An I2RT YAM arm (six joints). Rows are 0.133 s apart.
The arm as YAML. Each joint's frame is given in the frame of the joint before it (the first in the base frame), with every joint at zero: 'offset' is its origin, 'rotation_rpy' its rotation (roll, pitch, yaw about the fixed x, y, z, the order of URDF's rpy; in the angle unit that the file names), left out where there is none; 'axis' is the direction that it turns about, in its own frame. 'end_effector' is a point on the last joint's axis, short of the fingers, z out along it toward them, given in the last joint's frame.
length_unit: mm
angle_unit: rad
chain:
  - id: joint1
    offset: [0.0, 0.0, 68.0]
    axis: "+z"
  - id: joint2
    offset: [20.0, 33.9, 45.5]
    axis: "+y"
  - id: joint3
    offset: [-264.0, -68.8, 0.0]
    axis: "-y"
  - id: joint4
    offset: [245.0, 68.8, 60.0]
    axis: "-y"
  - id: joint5
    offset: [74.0, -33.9, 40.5]
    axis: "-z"
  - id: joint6
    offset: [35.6, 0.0, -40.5]
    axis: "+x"
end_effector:
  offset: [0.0, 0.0, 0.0]
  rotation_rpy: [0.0, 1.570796, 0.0]
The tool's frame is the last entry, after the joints.
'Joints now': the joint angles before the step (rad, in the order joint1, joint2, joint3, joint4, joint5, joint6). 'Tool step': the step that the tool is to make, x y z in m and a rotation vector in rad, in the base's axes. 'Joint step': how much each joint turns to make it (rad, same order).
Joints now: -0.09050 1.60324 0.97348 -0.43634 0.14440 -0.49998
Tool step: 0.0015 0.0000 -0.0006 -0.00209 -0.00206 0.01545
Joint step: -0.00024 0.00523 0.00199 0.00756 -0.00596 -0.01478
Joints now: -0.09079 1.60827 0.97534 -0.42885 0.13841 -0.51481
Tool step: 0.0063 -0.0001 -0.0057 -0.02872 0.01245 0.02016
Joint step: 0.00341 0.03405 0.01250 0.01602 0.01787 -0.02937
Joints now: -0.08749 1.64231 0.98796 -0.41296 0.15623 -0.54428
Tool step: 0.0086 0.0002 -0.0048 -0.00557 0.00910 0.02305
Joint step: 0.00241 0.04038 0.02507 0.01001 -0.00436 -0.02140
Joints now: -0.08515 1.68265 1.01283 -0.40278 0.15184 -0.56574
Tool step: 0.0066 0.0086 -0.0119 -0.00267 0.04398 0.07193
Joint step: 0.02540 0.05086 0.01520 -0.00165 -0.01628 -0.04443
